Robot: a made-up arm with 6 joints.
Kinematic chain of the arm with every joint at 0, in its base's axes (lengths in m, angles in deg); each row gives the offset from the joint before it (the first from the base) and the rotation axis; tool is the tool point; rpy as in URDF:
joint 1: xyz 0 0 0.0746 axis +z
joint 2: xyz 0 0 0 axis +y
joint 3: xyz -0.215 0 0.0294 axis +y
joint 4: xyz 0.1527 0 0.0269 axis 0.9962 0 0.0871
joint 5: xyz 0 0 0 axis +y
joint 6: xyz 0.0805 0 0.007 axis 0.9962 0 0.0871
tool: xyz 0 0 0 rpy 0 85 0
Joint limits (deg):
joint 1: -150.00..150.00
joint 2: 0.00..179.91
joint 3: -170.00..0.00
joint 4: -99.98..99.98
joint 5: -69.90..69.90
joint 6: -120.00..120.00
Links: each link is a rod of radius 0.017 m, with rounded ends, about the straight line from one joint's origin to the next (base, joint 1, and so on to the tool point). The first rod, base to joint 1, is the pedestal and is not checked.
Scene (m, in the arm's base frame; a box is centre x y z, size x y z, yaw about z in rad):
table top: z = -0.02
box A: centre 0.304 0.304 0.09 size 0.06 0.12 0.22 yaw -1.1
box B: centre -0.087 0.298 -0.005 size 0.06 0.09 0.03 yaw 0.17
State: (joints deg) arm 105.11 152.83 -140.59 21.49 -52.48 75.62
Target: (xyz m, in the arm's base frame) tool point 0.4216 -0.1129 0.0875
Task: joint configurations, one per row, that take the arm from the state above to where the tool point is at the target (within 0.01 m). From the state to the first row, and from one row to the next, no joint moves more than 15 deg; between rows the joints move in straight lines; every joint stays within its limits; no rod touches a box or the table.
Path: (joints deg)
1: 92.09 147.54 -138.82 25.90 -47.87 73.32
2: 79.07 142.25 -137.05 30.31 -43.27 71.02
3: 66.05 136.96 -135.28 34.72 -38.66 68.72
4: 52.84 137.51 -139.27 34.40 -36.23 73.64
5: 39.62 138.06 -143.26 34.08 -33.81 78.57
6: 26.41 138.61 -147.25 33.76 -31.38 83.49
7: 13.96 147.63 -145.22 33.29 -36.08 80.87
8: 1.51 156.64 -143.20 32.82 -40.78 78.24
9: -10.94 165.66 -141.17 32.36 -45.47 75.62

